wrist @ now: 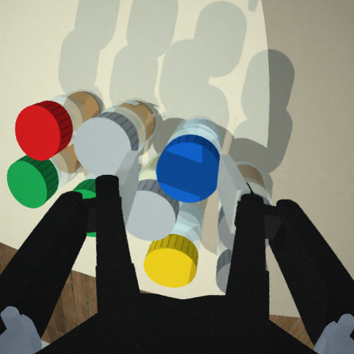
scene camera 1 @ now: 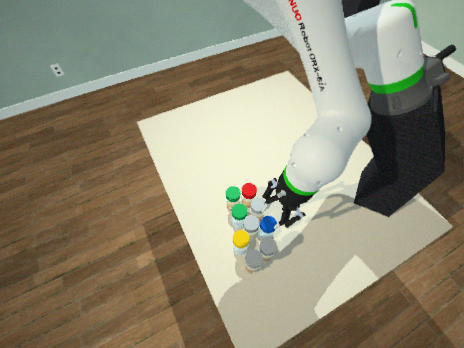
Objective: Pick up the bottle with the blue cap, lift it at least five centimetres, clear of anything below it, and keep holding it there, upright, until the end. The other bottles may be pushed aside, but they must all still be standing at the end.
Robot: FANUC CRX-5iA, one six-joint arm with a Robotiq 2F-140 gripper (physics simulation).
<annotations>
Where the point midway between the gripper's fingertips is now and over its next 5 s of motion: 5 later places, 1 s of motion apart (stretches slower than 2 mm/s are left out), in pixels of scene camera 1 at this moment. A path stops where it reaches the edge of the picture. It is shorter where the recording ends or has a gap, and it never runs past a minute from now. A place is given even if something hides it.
My gripper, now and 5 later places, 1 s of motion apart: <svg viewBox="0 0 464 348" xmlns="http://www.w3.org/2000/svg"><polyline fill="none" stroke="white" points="271,217 275,222 274,224 268,224 267,227 269,217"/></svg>
</annotations>
